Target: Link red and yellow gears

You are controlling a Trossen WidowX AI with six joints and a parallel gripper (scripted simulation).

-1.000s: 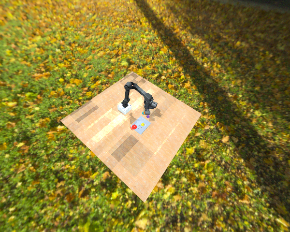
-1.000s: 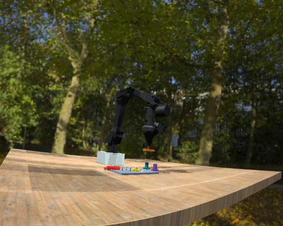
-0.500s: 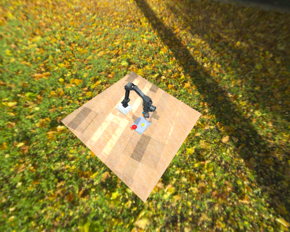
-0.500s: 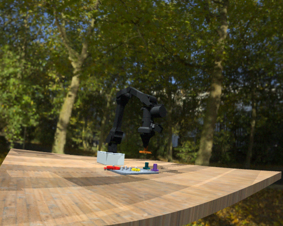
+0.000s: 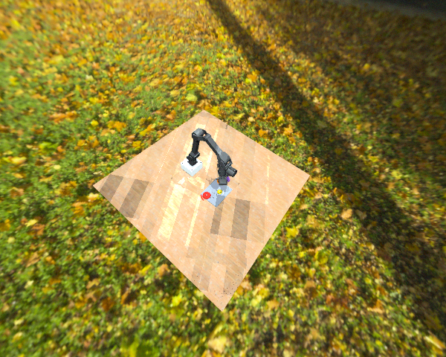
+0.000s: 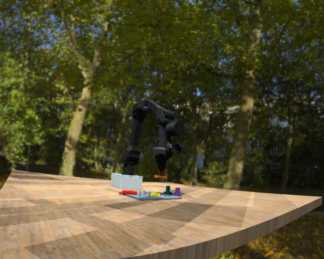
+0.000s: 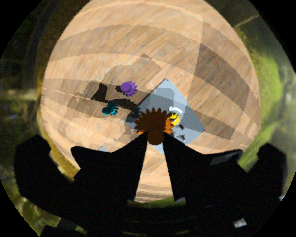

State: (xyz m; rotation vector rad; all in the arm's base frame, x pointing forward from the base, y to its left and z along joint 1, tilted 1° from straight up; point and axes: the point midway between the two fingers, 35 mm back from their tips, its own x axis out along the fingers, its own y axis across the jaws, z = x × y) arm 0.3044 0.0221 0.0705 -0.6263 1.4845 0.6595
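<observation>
Now: gripper tip 1 cm short of the grey board, 6 cm to the left of it and 11 cm above it. Also, from my gripper tip: yellow gear 3 cm ahead, 4 cm to the right, 10 cm below; then purple gear 10 cm to the left, 10 cm below; then orange gear 1 cm below.
</observation>
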